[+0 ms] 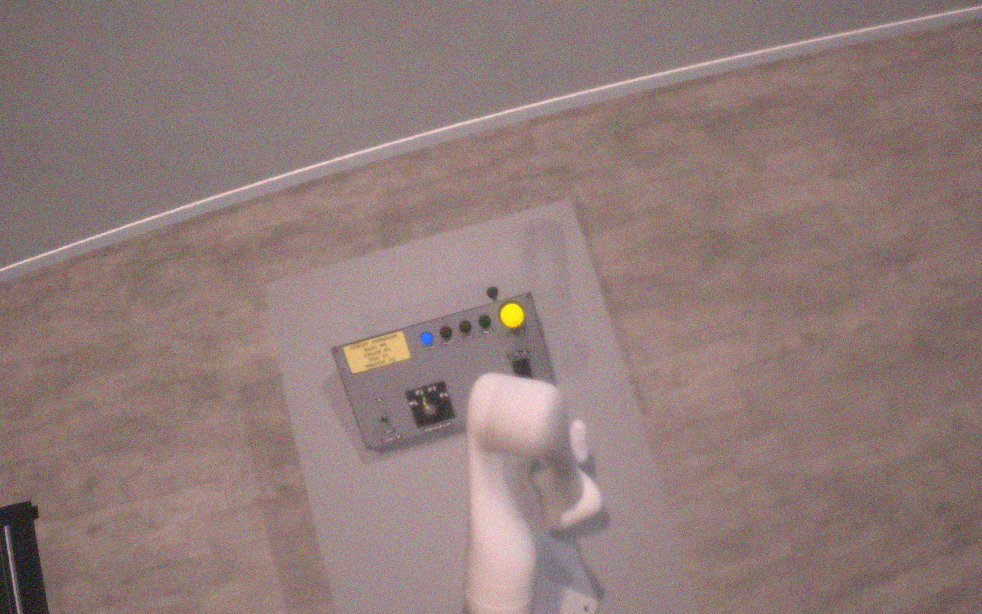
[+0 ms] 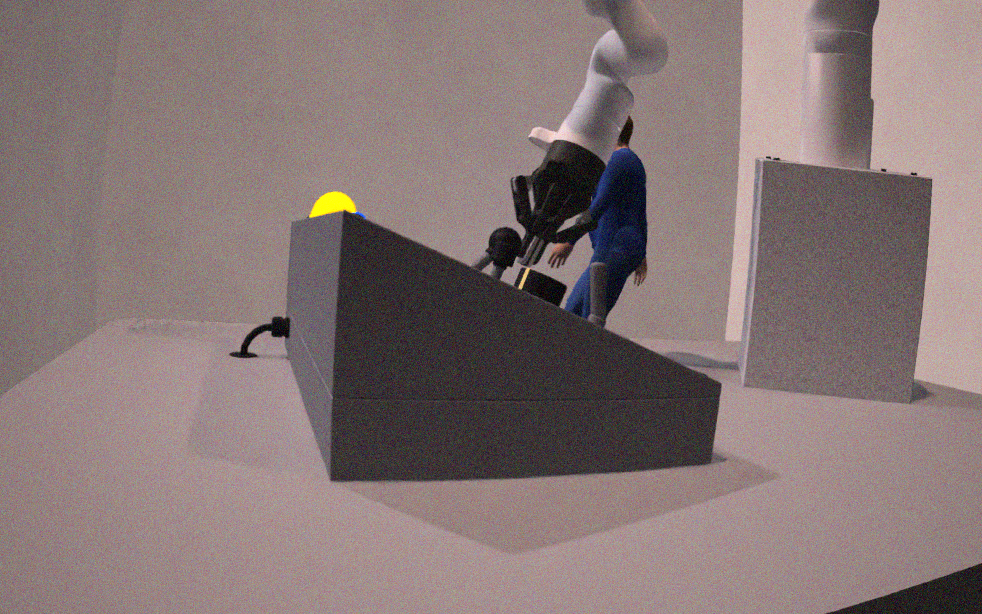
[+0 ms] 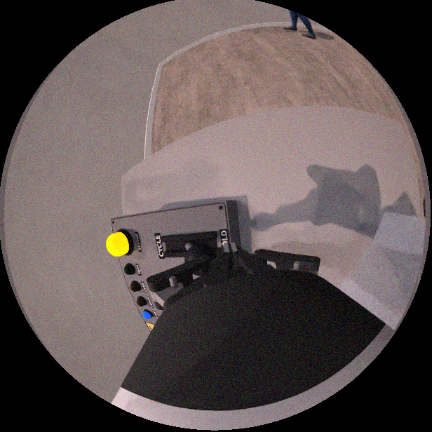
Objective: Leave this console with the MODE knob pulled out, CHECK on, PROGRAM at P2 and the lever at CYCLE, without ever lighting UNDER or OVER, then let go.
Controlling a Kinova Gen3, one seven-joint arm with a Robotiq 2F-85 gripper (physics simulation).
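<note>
The grey sloped console [image 1: 392, 390] [image 2: 451, 369] [image 3: 181, 219] carries a yellow dome button [image 1: 511, 314] [image 2: 333, 204] [image 3: 117, 243]. Beside it is a row of lamps: one blue lamp [image 1: 425, 338] [image 3: 147, 315] is lit and the other three are dark. The black-balled lever [image 2: 505, 243] [image 3: 193, 252] stands in its slot between the CYCLE label [image 3: 159, 245] and the HOLD label [image 3: 223, 235]. My gripper [image 2: 533, 252] [image 3: 230, 257] is shut and empty, its fingertips right beside the lever ball on the HOLD side. The black rotary selector [image 1: 428, 405] [image 2: 540, 285] sits lower on the panel.
A yellow label plate [image 1: 377, 351] is on the console's left. A thin grey post [image 2: 597, 294] rises at the console's low end. A person in blue [image 2: 620, 205] stands behind it. The robot's grey pedestal [image 2: 821, 277] is at the right. A black cable [image 2: 255, 338] leaves the console's back.
</note>
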